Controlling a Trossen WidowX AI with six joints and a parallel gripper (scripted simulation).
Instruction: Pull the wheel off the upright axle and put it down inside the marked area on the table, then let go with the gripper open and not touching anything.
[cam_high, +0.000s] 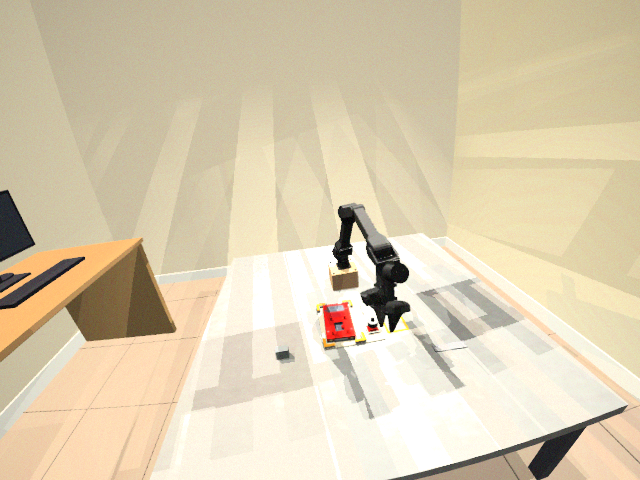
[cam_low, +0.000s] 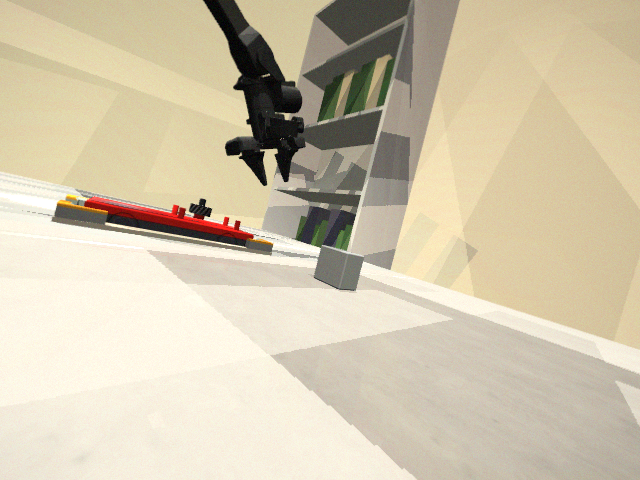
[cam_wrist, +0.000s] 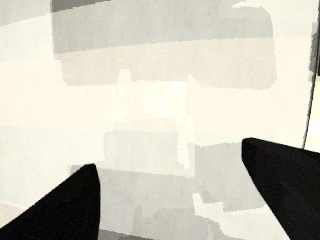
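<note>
Right now the wheel is 15 cm behind my gripper tip and 10 cm below it. Also, from my gripper tip: thin dark axle (15 cm behind, 1 cm to the left, 10 cm below).
</note>
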